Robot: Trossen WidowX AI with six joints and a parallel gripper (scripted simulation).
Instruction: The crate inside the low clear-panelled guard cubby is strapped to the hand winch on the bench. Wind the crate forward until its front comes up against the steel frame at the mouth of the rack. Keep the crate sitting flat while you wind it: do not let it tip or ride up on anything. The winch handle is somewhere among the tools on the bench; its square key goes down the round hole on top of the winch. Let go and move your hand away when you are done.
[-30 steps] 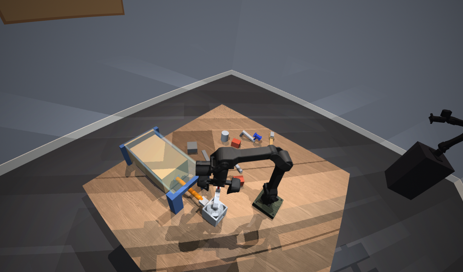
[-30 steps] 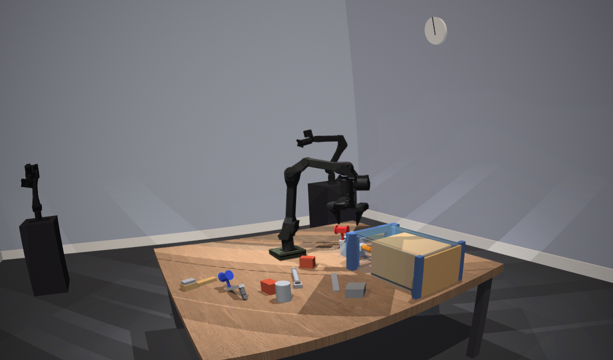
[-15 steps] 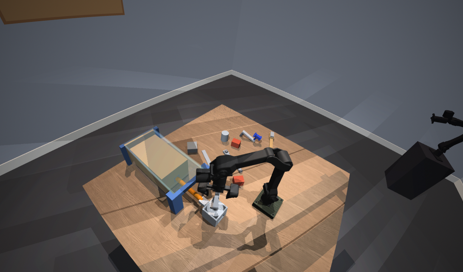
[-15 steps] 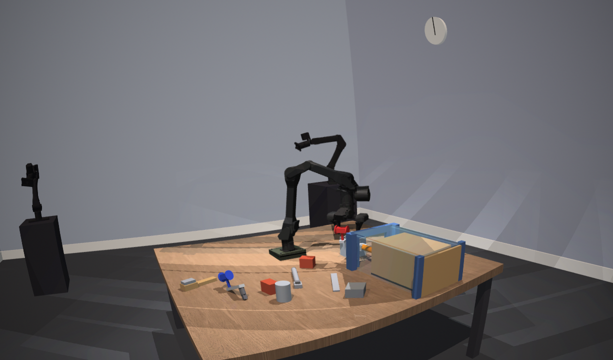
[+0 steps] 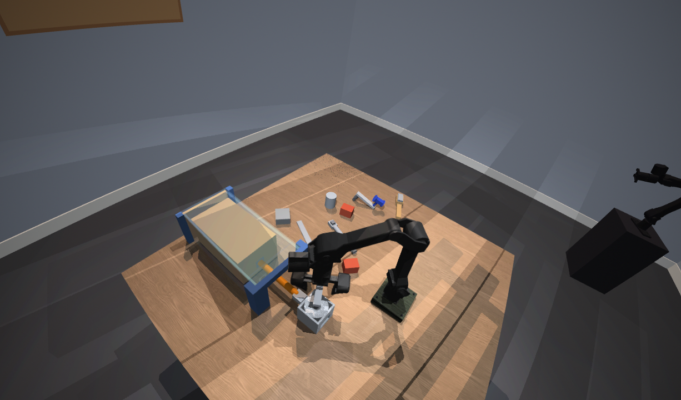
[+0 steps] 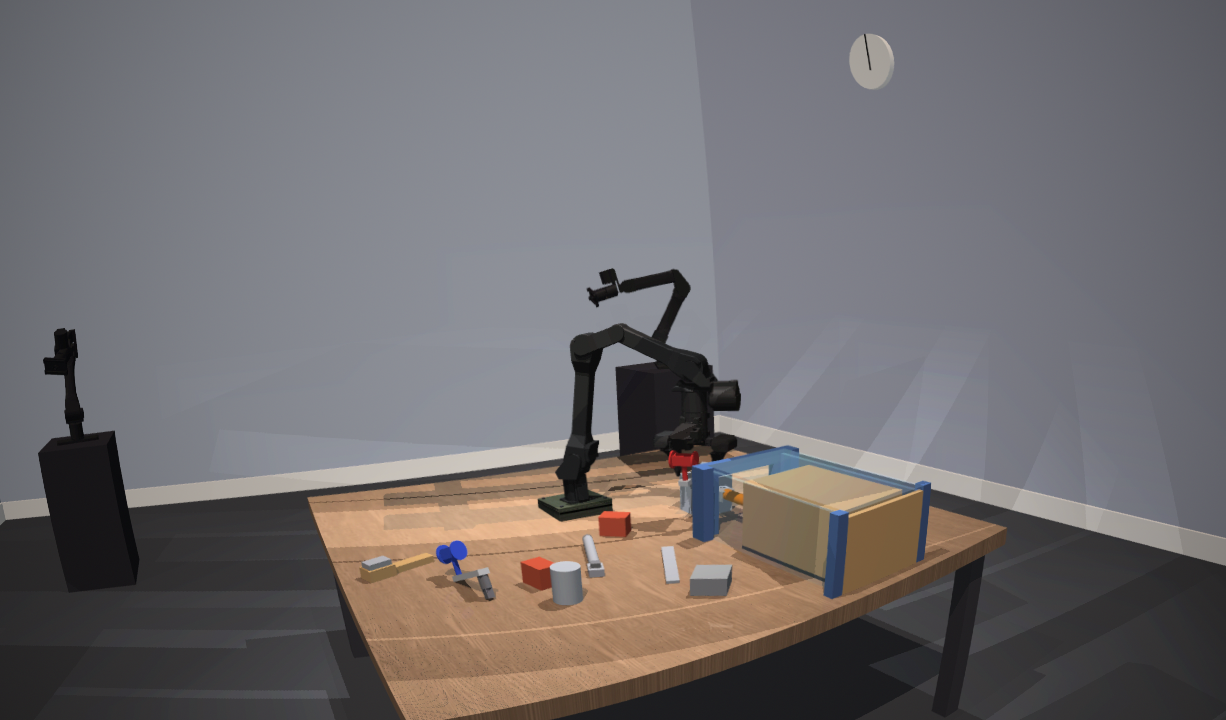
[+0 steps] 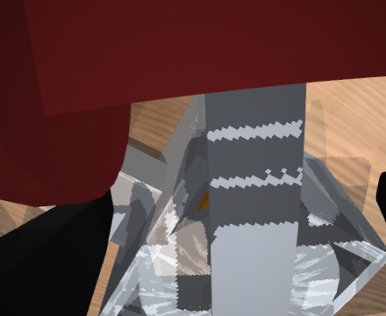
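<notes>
Right now the winch handle is 1 cm ahead of my gripper tip, 1 cm to the right of it and 2 cm above it. From my gripper tip the other things lie so: red knob 3 cm ahead, 5 cm to the right, 4 cm above; then grey winch 4 cm behind, 4 cm to the left, 6 cm below; then blue frame 14 cm ahead, 3 cm to the left, 1 cm above.
</notes>
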